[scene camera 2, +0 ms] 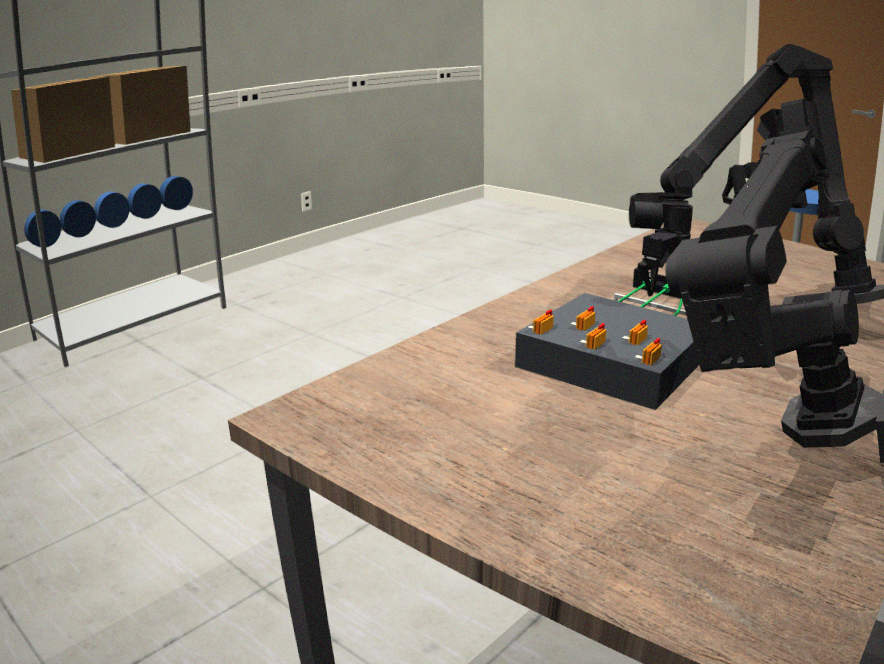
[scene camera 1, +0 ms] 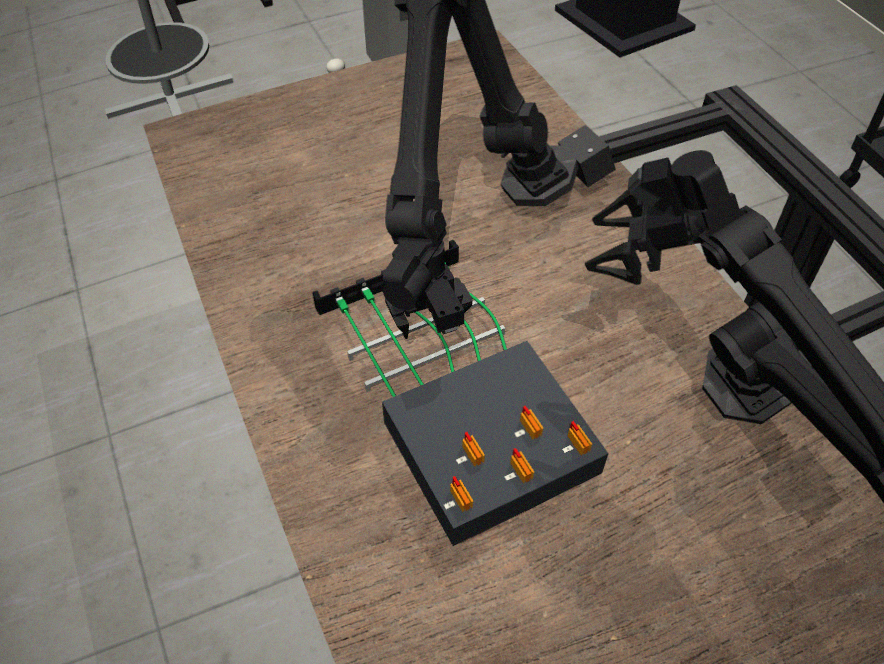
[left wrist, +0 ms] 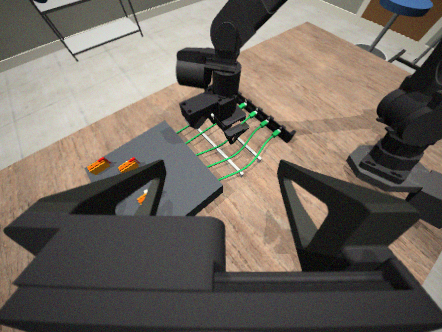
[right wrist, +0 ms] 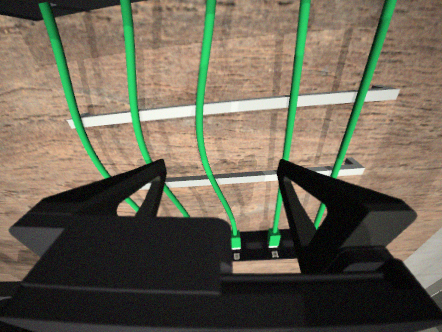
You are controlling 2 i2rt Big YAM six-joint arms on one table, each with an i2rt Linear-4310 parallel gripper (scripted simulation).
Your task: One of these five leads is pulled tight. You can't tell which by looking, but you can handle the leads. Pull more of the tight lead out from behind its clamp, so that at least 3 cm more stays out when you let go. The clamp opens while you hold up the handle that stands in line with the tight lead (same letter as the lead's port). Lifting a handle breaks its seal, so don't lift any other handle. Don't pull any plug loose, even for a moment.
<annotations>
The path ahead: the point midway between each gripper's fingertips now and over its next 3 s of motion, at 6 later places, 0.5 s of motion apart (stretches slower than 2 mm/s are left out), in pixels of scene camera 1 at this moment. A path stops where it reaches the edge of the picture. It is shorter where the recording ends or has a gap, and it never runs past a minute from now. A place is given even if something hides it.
My left gripper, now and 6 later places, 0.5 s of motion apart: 589,243; 575,247; 544,263; 530,276; 490,346; 472,455; 472,482
My right gripper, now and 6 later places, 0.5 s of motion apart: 429,328; 429,300; 428,281; 426,282; 417,309; 405,339; 400,345
</annotations>
